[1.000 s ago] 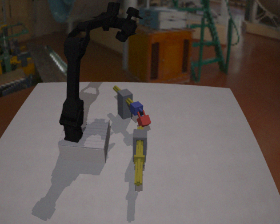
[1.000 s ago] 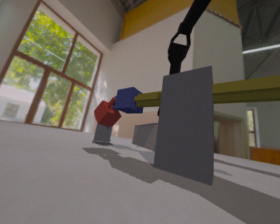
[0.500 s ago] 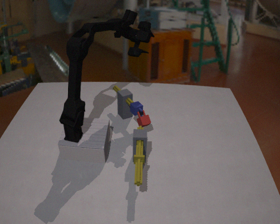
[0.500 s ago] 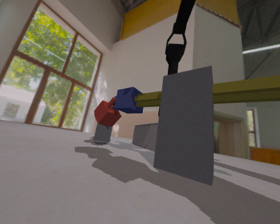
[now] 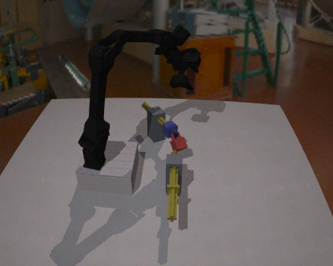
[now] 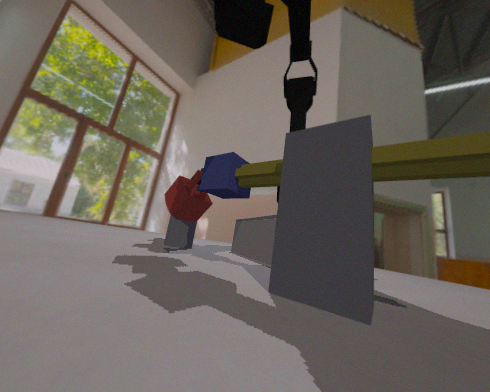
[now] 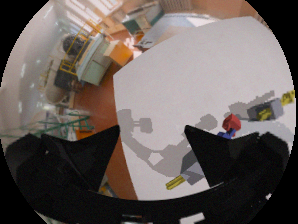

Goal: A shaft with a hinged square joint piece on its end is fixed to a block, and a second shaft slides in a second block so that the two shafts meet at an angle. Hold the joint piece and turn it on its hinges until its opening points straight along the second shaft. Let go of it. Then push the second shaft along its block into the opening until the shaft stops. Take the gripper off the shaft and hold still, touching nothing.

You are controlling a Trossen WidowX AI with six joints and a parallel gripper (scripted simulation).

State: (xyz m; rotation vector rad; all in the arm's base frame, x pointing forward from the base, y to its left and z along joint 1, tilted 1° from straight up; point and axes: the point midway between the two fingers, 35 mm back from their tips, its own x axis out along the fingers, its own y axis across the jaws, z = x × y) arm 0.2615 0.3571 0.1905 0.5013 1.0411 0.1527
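Right now the red square joint piece is 3 cm behind my gripper tip, 18 cm to the right of it and 17 cm below it.
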